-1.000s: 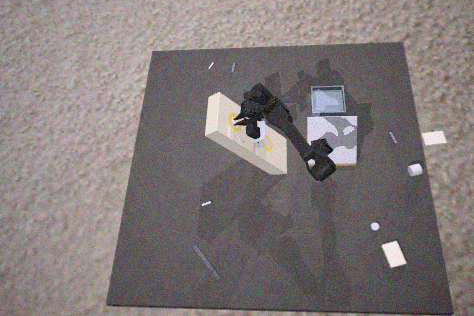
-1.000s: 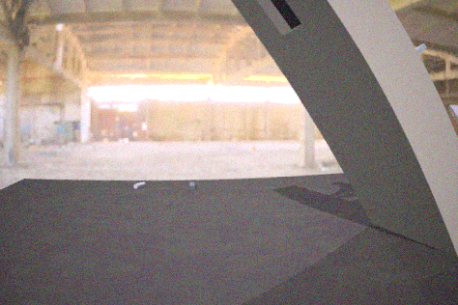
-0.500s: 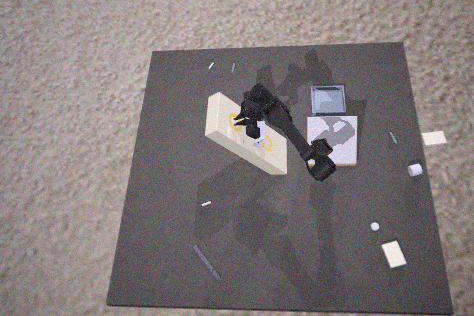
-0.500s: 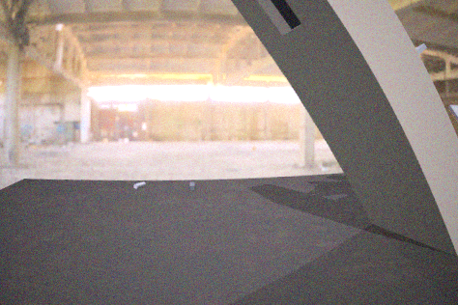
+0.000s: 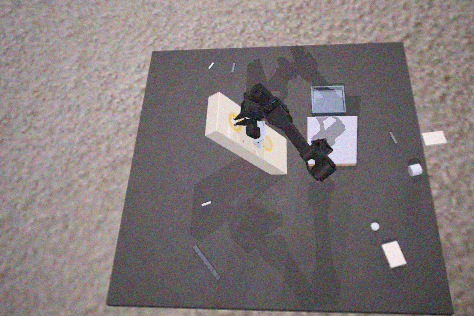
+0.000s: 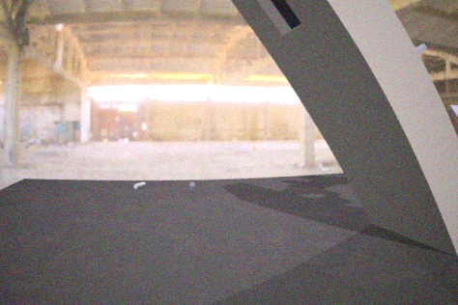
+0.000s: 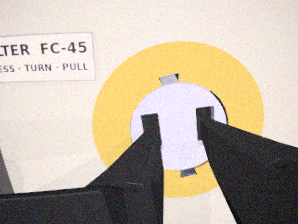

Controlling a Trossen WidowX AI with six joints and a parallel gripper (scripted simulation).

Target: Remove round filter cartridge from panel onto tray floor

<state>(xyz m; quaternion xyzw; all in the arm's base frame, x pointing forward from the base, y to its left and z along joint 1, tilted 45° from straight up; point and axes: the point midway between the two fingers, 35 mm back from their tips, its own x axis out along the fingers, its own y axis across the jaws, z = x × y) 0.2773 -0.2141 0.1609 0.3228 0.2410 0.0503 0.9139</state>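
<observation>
The round filter cartridge lies 2 cm ahead of my gripper tip and 1 cm below it. Also, from my gripper tip: glass-walled tray 43 cm behind, 23 cm to the right, 28 cm below.
</observation>
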